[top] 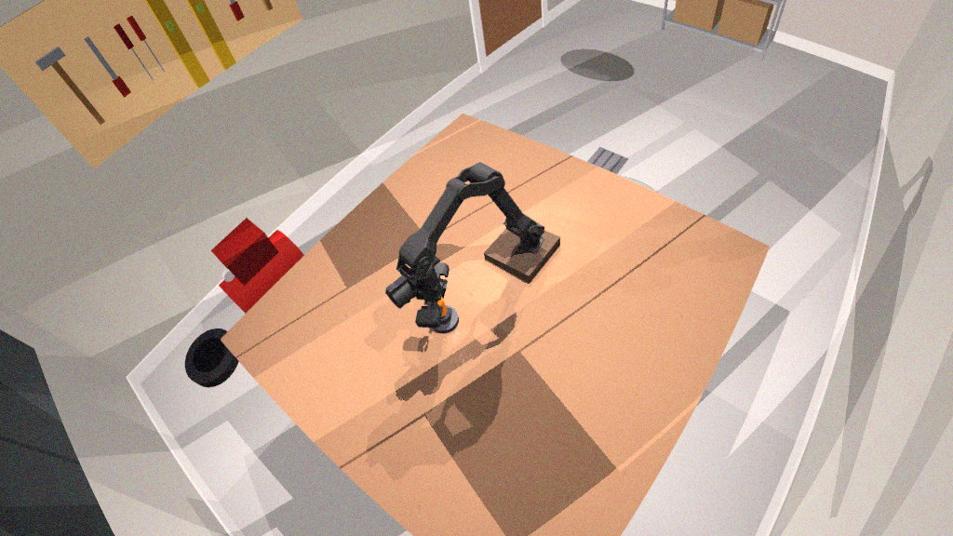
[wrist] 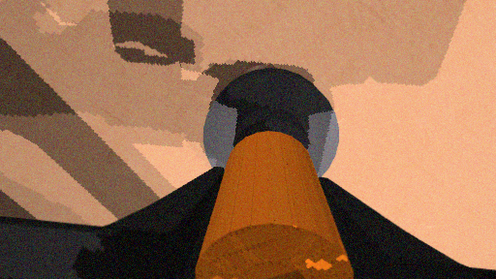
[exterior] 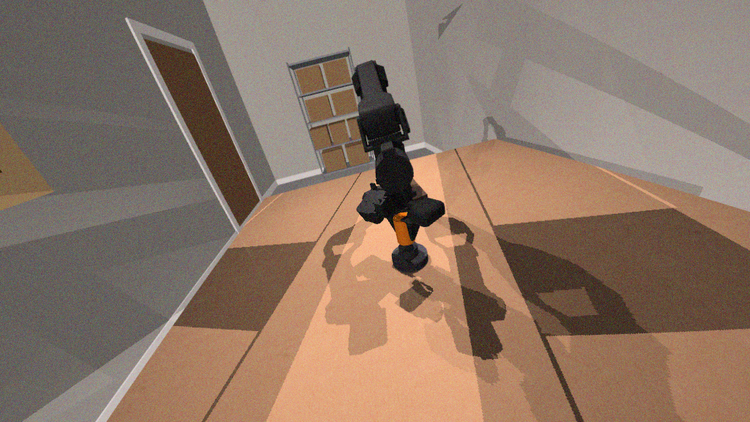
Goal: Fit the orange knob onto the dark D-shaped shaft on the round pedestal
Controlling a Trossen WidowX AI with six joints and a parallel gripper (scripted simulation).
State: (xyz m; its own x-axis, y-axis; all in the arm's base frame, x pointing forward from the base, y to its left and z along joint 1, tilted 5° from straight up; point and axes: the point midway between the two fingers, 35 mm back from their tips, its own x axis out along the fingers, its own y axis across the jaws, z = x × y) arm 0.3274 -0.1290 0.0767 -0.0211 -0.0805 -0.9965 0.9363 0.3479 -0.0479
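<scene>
My gripper tip is now 20 mm below the orange knob. The rest, counted from my gripper tip: dark round pedestal 40 mm below.
</scene>
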